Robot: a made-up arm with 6 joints. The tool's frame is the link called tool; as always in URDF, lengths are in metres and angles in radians. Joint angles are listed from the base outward. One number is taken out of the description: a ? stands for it. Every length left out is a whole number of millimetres.
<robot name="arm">
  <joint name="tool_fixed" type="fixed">
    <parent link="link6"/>
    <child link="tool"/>
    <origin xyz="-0.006 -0.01 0" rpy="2.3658 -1.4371 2.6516"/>
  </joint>
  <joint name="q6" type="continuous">
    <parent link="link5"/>
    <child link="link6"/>
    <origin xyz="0.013 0 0.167"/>
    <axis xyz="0 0 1"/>
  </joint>
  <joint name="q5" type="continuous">
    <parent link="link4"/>
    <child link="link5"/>
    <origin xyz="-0.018 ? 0"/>
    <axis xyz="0 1 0"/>
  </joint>
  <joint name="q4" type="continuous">
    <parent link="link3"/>
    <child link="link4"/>
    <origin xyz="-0.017 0 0.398"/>
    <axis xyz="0 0 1"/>
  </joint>
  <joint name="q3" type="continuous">
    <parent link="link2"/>
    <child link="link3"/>
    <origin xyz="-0.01 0 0.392"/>
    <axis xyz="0 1 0"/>
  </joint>
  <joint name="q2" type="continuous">
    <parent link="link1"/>
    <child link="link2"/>
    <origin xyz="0.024 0.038 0"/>
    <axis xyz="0 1 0"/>
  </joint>
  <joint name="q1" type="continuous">
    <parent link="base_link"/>
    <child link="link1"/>
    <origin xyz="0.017 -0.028 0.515"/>
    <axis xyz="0 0 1"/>
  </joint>
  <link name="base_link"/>
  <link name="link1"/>
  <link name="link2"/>
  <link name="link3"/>
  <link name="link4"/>
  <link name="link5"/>
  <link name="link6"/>
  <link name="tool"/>
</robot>
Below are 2 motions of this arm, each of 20 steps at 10 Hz.
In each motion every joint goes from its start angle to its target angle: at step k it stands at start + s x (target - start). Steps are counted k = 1, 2, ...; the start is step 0. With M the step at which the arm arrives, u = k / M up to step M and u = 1 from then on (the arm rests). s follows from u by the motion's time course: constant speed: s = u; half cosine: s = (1 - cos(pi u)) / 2; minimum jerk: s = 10 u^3 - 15 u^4 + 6 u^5.
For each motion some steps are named. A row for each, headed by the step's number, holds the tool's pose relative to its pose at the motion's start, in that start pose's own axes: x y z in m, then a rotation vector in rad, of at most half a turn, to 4 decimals.
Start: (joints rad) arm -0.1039 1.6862 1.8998 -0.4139 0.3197 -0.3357
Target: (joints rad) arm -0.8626 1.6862 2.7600 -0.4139 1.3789 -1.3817
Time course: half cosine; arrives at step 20
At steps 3, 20:
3: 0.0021 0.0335 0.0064 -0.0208 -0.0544 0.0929
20: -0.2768 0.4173 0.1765 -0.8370 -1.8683 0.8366

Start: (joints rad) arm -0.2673 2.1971 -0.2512 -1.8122 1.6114 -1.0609
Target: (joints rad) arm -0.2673 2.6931 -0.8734 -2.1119 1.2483 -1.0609
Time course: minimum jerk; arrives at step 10
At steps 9, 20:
9: -0.0227 -0.0202 0.0805 0.0314 0.4435 -0.0165
20: -0.0230 -0.0199 0.0814 0.0312 0.4472 -0.0164

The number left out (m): 0.026
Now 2 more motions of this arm.
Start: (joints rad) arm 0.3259 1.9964 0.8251 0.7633 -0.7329 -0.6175
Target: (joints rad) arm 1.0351 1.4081 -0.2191 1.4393 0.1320 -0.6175
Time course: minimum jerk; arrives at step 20
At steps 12, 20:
12: -0.3243 -0.4839 0.5388 0.6361 -0.9591 -0.1099
20: -0.7115 -0.6653 0.6004 0.8388 -1.6369 -0.0202

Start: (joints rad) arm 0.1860 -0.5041 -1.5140 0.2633 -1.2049 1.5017
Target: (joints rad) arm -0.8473 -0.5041 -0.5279 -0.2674 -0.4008 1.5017
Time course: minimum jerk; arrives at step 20
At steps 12, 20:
12: -0.5320 0.3475 -0.0444 0.2971 1.3720 0.2890
20: -0.7443 0.4559 0.1811 0.3836 1.8770 0.7620

